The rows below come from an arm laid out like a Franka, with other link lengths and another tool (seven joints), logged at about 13 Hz.
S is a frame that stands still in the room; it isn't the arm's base.
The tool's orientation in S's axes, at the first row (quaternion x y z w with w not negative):
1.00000 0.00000 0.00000 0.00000
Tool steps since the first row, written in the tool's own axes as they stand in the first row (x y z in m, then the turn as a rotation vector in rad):
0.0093 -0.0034 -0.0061 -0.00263 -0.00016 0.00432
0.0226 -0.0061 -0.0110 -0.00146 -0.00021 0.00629
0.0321 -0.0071 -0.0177 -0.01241 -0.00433 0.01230
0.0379 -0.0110 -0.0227 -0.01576 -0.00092 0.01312
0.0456 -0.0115 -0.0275 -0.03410 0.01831 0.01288
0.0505 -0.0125 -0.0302 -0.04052 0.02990 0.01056
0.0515 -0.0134 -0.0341 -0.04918 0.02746 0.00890
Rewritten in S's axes. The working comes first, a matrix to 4 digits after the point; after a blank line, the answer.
The tool's axes in the first row as the columns of a matrix, in S's axes (used below as rounded here):
1.0000 0.0000 0.0000
0.0000 -1.0000 0.0000
0.0000 0.0000 -1.0000

0.0093 0.0034 0.0061 -0.00263 0.00016 -0.00432
0.0226 0.0061 0.0110 -0.00146 0.00021 -0.00629
0.0321 0.0071 0.0177 -0.01241 0.00433 -0.01230
0.0379 0.0110 0.0227 -0.01576 0.00092 -0.01312
0.0456 0.0115 0.0275 -0.03410 -0.01831 -0.01288
0.0505 0.0125 0.0302 -0.04052 -0.02990 -0.01056
0.0515 0.0134 0.0341 -0.04918 -0.02746 -0.00890

